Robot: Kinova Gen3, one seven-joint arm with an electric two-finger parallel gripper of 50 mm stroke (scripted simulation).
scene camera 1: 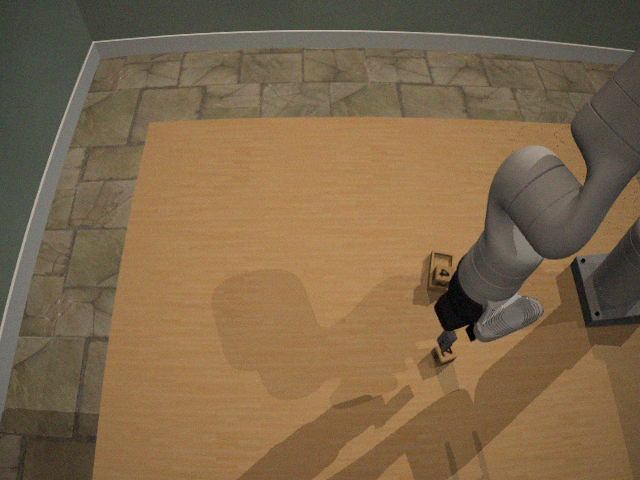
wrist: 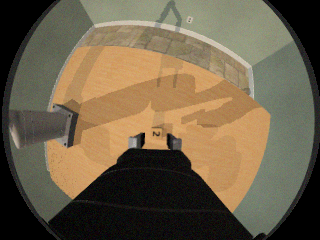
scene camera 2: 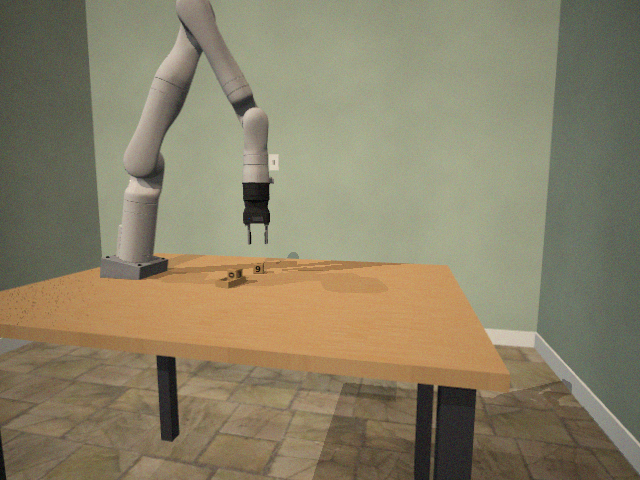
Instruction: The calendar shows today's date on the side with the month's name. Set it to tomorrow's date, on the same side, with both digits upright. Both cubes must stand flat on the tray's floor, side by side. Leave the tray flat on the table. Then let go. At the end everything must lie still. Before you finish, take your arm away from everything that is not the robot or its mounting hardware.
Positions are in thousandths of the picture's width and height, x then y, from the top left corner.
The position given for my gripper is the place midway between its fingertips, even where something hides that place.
Labels:
My gripper shows in scene camera 1 (712,709), in the wrist view (486,577) and in scene camera 2 (402,507).

